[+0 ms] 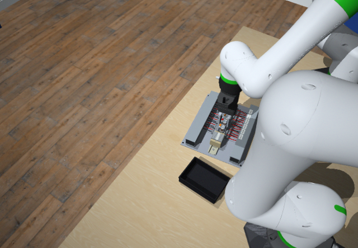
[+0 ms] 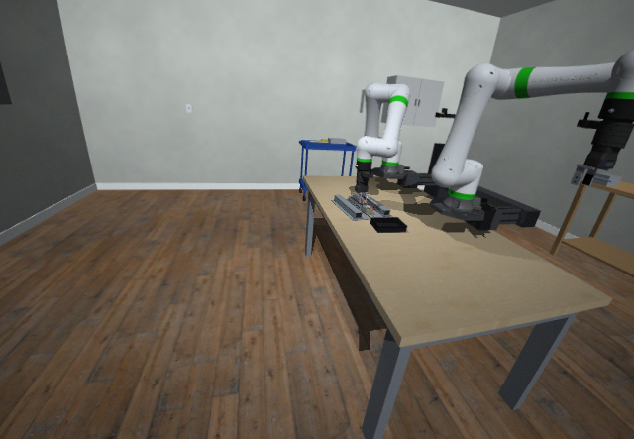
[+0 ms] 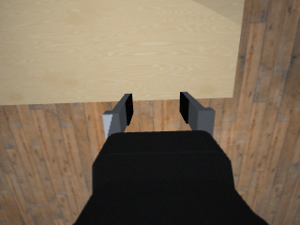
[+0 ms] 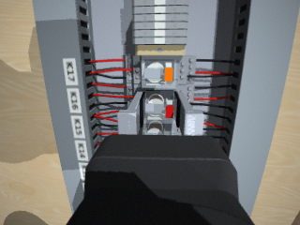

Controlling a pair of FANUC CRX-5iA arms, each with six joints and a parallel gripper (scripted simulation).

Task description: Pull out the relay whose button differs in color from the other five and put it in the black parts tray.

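Note:
My right gripper is now 10 mm above the red-button relay. The rest, counted from my right hand: orange-button relay: 10 mm behind, 30 mm to the left, 10 mm below; then relay panel: 10 mm to the right, 40 mm below; then black parts tray: 40 mm behind, 260 mm to the left, 50 mm below.

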